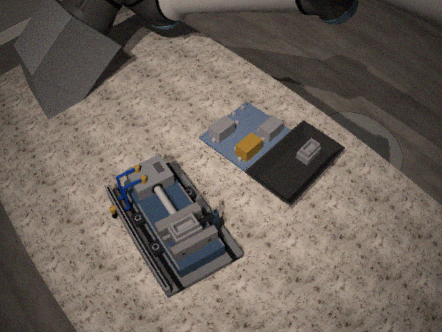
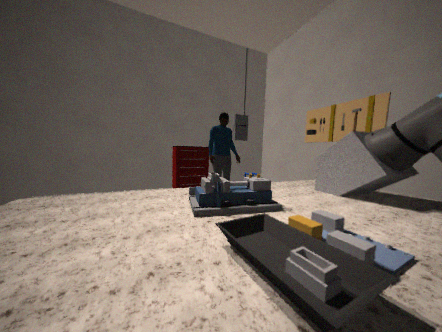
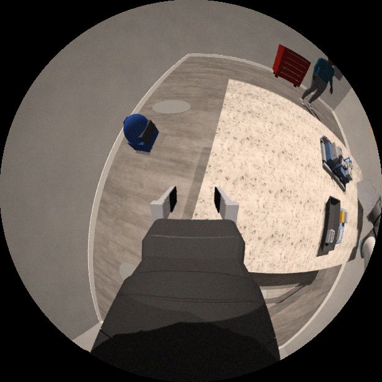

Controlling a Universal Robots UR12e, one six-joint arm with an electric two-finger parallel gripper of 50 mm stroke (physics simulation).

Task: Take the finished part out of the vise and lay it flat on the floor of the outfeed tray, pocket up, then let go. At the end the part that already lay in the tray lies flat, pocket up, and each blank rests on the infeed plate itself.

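Where they show: arm's base, origin of its link: (image 1: 83, 19) (image 2: 384, 151).
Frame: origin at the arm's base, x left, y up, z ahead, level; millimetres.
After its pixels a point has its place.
Note:
The finished part (image 1: 184, 226) @(x -67, y -111, z 723 mm), light grey with its pocket up, sits between the jaws of the vise (image 1: 202, 257) @(x -66, y -153, z 783 mm) (image 2: 235, 196) @(x -9, y -166, z 665 mm) (image 3: 332, 155). Another grey part (image 1: 309, 151) @(x 320, y -180, z 679 mm) (image 2: 312, 272) @(x 336, y -176, z 687 mm) (image 3: 331, 236) lies pocket up in the black outfeed tray (image 1: 280, 177) @(x 217, y -200, z 689 mm) (image 2: 280, 250) @(x 247, y -200, z 672 mm) (image 3: 332, 210). Two grey blanks (image 1: 223, 128) @(x 176, y -168, z 503 mm) (image 1: 271, 128) @(x 279, y -169, z 571 mm) and a yellow blank (image 1: 249, 146) @(x 195, y -168, z 589 mm) (image 2: 305, 226) @(x 221, y -173, z 592 mm) (image 3: 342, 216) are on the blue infeed plate (image 1: 246, 111) @(x 286, y -204, z 456 mm) (image 2: 395, 256) @(x 305, y -204, z 464 mm); exact contact is hard to tell. My gripper (image 3: 195, 194) is open and empty, far from the vise and tray.
The infeed plate stands right beside the tray. A grey angular block (image 1: 65, 65) @(x -111, y -59, z 120 mm) (image 2: 345, 162) @(x -71, y -53, z 117 mm) stands under the arm's base. Blue lines with brass fittings (image 1: 127, 185) @(x -121, y -102, z 576 mm) rise at the vise's rear. A person (image 2: 221, 145) (image 3: 320, 80) stands beyond the table, near a red cabinet (image 2: 190, 166) (image 3: 291, 65).

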